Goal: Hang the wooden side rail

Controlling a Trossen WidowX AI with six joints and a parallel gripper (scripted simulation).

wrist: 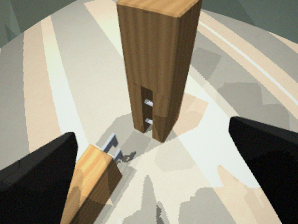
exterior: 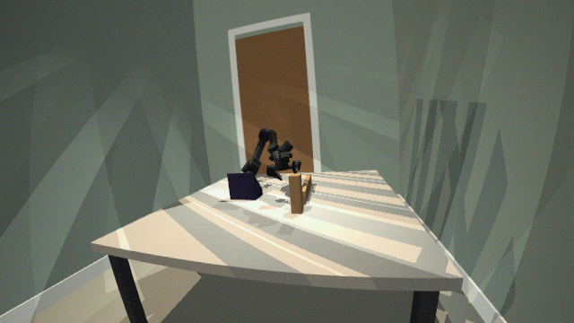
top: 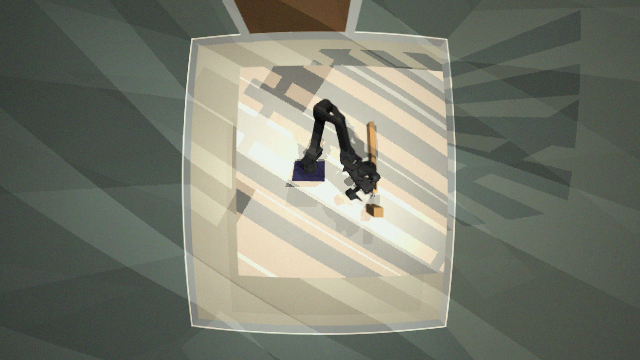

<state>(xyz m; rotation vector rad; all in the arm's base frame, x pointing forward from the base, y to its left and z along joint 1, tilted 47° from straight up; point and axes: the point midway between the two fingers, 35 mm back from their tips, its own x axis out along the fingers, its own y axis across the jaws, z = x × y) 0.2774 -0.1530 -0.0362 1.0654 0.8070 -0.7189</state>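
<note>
My gripper tip is 4 cm short of the headboard post, 8 cm to the left of it and 6 cm above it.
</note>
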